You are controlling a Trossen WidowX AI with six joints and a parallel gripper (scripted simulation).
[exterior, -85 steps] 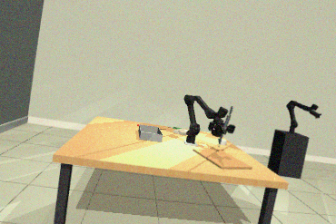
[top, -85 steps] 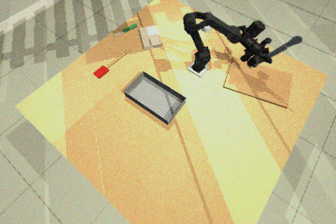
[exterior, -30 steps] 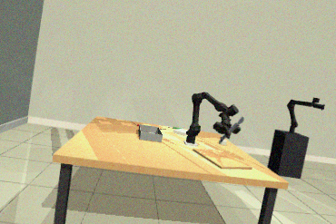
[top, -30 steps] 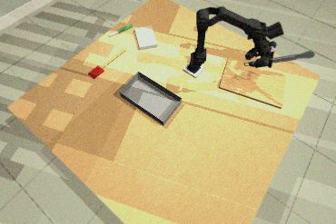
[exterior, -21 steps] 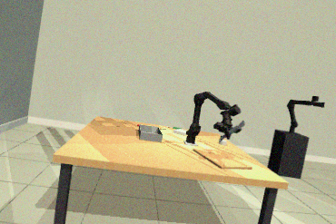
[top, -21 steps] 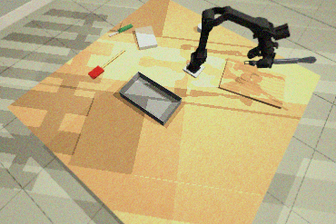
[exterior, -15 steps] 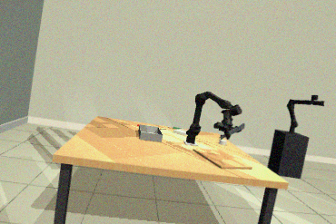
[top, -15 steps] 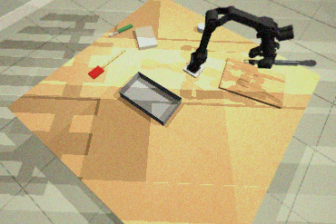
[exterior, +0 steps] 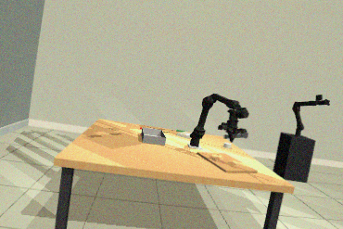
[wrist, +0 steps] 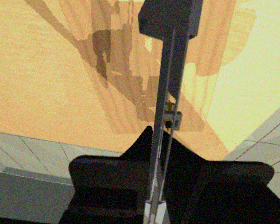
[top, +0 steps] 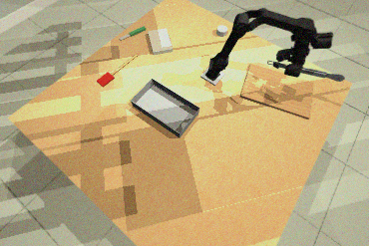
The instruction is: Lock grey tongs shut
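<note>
The wooden board is 14 cm below my gripper tip, 2 cm to the right of it and 1 cm ahead of it. Round my gripper tip: white block: 74 cm to the right, 21 cm ahead, 13 cm below; red-headed spatula: 75 cm to the right, 55 cm ahead, 14 cm below; grey roasting tin: 52 cm ahead, 37 cm to the right, 12 cm below.
</note>
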